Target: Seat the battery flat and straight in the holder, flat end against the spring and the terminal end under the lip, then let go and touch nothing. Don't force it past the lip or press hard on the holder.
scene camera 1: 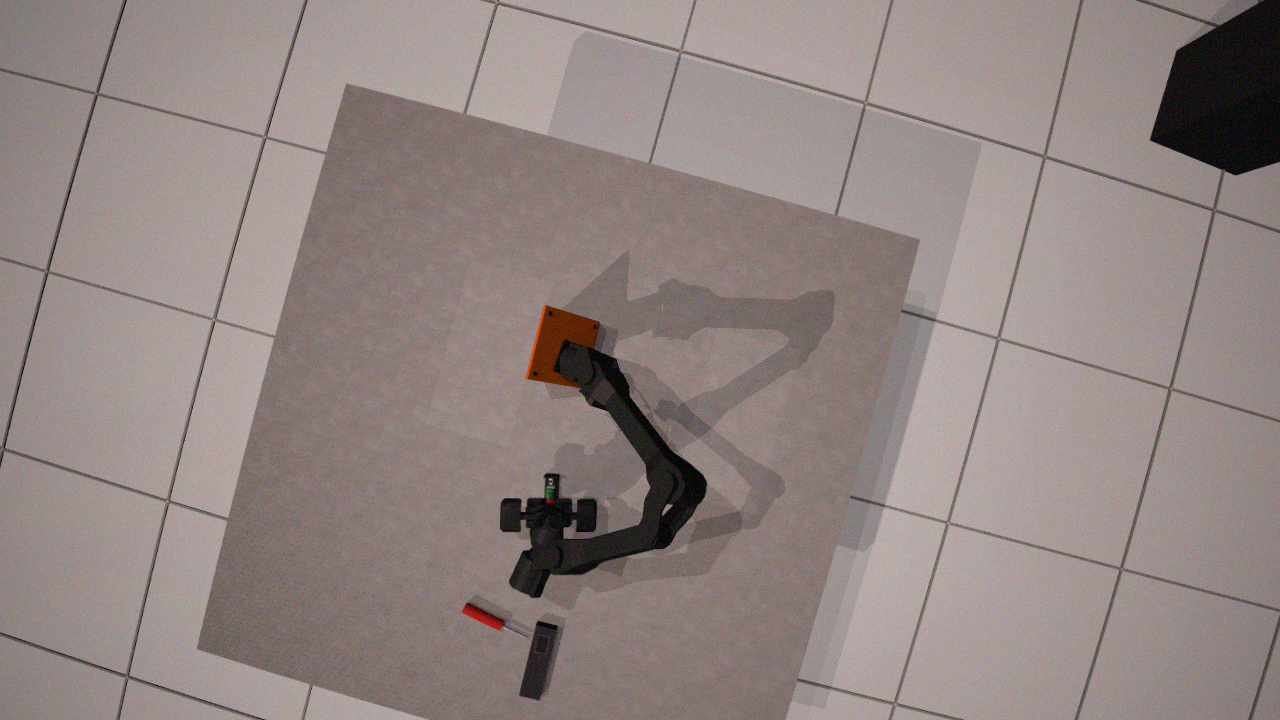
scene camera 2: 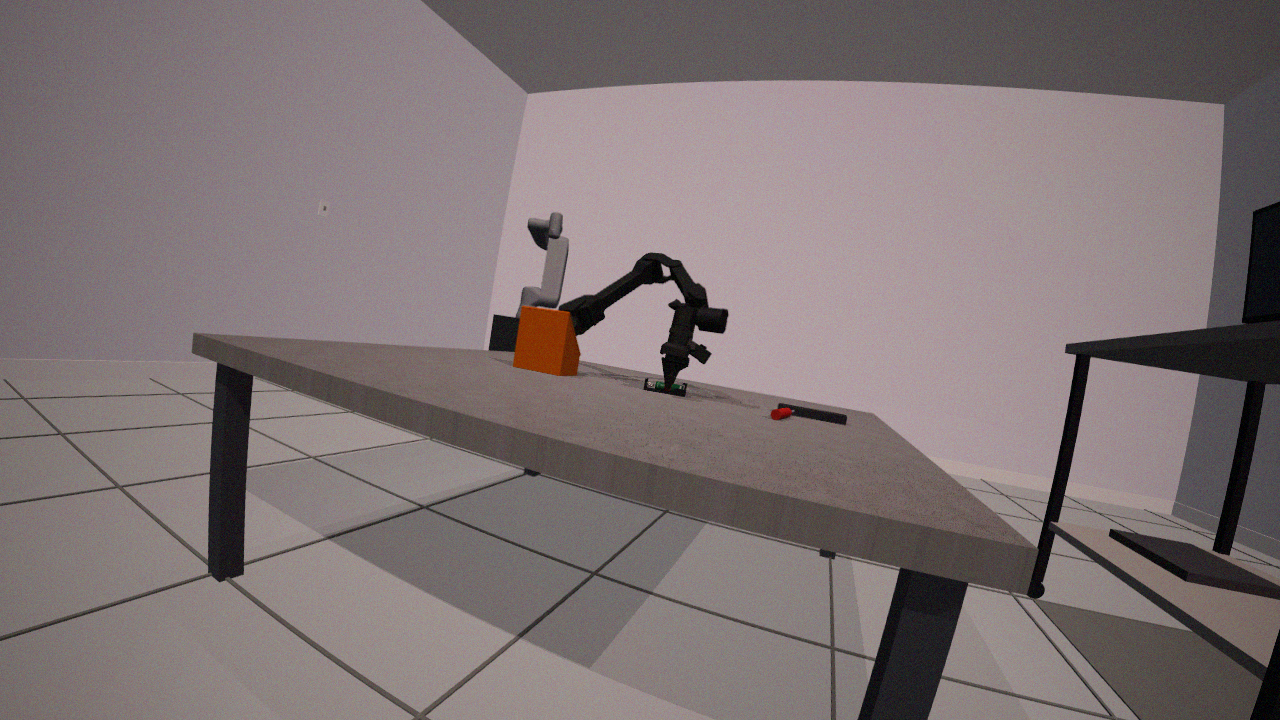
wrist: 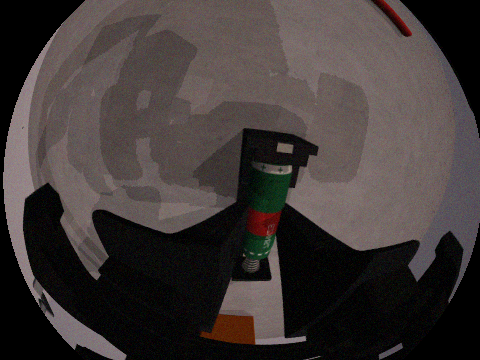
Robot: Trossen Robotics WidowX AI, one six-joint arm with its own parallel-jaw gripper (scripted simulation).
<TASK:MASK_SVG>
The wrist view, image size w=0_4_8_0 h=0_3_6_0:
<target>gripper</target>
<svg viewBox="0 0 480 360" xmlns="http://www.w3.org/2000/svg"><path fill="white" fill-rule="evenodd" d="M76 344L75 351L84 360L113 360ZM24 201L24 243L32 275L64 311L125 353L125 360L379 360L380 353L397 344L403 348L380 360L403 360L448 307L464 253L453 233L445 233L436 245L433 263L416 281L408 265L420 247L419 240L357 251L284 203L276 229L284 337L308 336L307 340L275 345L228 343L207 339L199 331L212 332L235 271L247 225L247 197L175 233L147 228L105 209L93 211L93 227L109 256L97 269L101 273L97 280L81 263L60 223L64 209L59 192L45 184Z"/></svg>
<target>battery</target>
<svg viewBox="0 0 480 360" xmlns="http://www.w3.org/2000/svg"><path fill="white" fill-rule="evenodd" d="M253 148L251 165L249 165L249 175L251 176L249 176L247 225L245 225L243 252L244 256L249 257L249 259L259 260L267 259L269 253L271 253L273 243L275 243L281 208L284 208L289 180L291 180L292 165L253 163L253 155L255 155L255 148Z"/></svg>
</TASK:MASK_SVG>
